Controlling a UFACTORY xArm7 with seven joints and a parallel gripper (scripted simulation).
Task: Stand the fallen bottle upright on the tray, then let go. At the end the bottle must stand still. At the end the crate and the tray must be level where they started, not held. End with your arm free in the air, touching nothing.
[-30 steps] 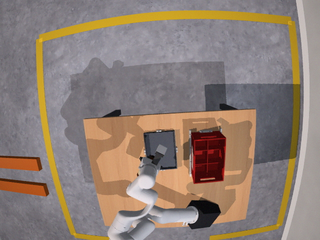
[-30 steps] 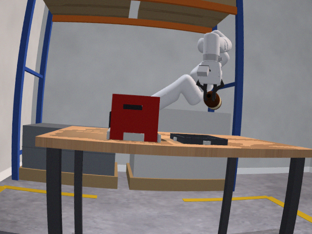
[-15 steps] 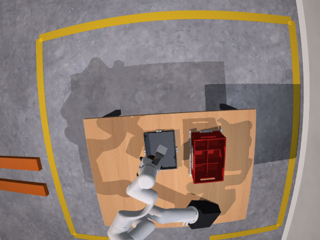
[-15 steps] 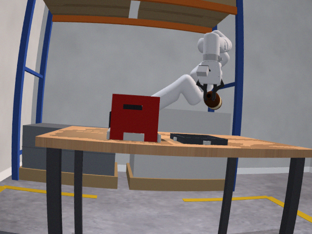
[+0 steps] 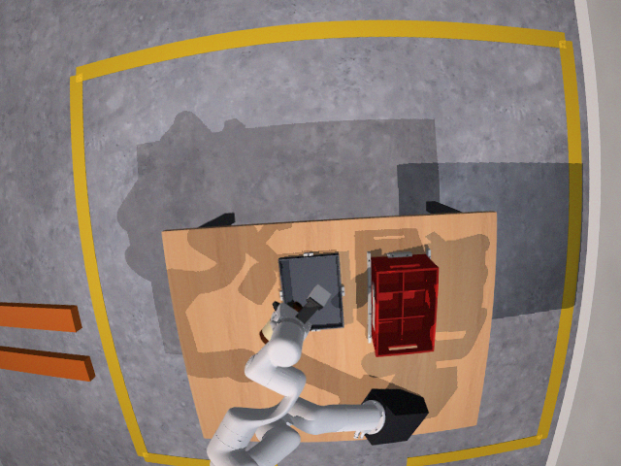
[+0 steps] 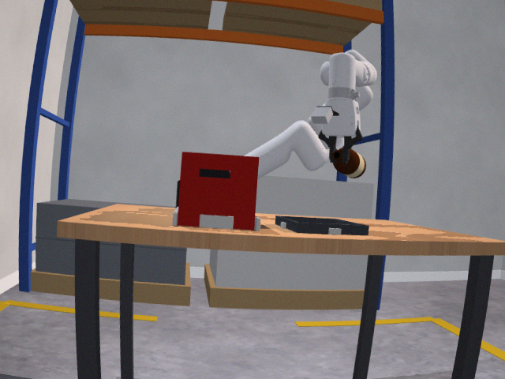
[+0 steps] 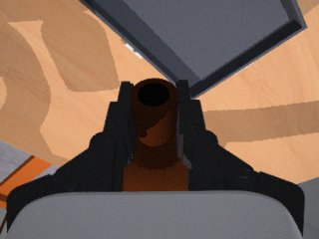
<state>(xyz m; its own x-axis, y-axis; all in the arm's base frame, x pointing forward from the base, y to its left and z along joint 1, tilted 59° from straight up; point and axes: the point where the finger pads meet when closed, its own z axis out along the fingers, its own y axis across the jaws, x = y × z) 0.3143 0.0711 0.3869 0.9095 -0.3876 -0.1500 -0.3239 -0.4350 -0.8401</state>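
Now: the brown bottle 50 mm behind my hand, 20 mm to the left of it and 10 mm below it. Round my hand: dark grey tray 40 mm to the right, 190 mm below; red crate 70 mm ahead, 320 mm to the right, 120 mm below.
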